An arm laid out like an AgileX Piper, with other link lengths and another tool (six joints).
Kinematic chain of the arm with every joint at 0, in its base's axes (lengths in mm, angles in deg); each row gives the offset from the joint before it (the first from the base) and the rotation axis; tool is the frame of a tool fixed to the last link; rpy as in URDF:
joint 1: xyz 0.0 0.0 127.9 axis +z
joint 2: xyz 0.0 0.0 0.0 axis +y
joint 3: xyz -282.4 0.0 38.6 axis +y
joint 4: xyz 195.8 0.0 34.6 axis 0.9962 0 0.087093
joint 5: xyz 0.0 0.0 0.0 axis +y
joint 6: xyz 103.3 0.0 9.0 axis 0.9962 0 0.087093
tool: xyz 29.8 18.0 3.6 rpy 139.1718 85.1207 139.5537
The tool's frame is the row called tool.
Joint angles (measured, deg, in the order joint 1, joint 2, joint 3, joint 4, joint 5, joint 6), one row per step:
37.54, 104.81, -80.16, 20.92, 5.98, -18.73
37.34, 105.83, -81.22, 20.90, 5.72, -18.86
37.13, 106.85, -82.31, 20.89, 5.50, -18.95
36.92, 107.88, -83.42, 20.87, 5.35, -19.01
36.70, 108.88, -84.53, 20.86, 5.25, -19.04
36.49, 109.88, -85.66, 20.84, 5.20, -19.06
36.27, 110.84, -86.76, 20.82, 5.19, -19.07
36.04, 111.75, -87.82, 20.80, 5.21, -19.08
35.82, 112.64, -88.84, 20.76, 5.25, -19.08
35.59, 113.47, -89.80, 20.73, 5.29, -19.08
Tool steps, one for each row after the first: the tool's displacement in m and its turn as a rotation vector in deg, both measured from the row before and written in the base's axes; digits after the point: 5 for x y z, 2 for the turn. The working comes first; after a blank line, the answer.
Tool pose at each row, in the base's axes (x y z in m, rotation vector in deg; the steps are taken from these numbers as rounded here):
0.32130, 0.27581, 0.28561, -37.07, 120.57, 27.30
0.32635, 0.27754, 0.28429, -36.84, 120.30, 27.08
0.33144, 0.27920, 0.28300, -36.57, 120.05, 26.90
0.33647, 0.28084, 0.28153, -36.32, 119.86, 26.74
0.34141, 0.28232, 0.28012, -36.04, 119.71, 26.61
0.34625, 0.28383, 0.27865, -35.79, 119.57, 26.50
0.35095, 0.28513, 0.27717, -35.54, 119.47, 26.39
0.35547, 0.28620, 0.27575, -35.29, 119.38, 26.28
0.35981, 0.28720, 0.27416, -35.08, 119.32, 26.16
0.36398, 0.28795, 0.27267, -34.85, 119.27, 26.04

0.00505, 0.00173, -0.00132, 0.04, -0.33, -0.23
0.00509, 0.00166, -0.00129, 0.08, -0.30, -0.24
0.00503, 0.00164, -0.00147, 0.06, -0.23, -0.22
0.00494, 0.00148, -0.00141, 0.08, -0.19, -0.24
0.00484, 0.00151, -0.00147, 0.08, -0.17, -0.21
0.00470, 0.00130, -0.00148, 0.06, -0.13, -0.21
0.00452, 0.00107, -0.00142, 0.06, -0.12, -0.21
0.00434, 0.00100, -0.00159, 0.03, -0.10, -0.19
0.00417, 0.00075, -0.00149, 0.03, -0.09, -0.21

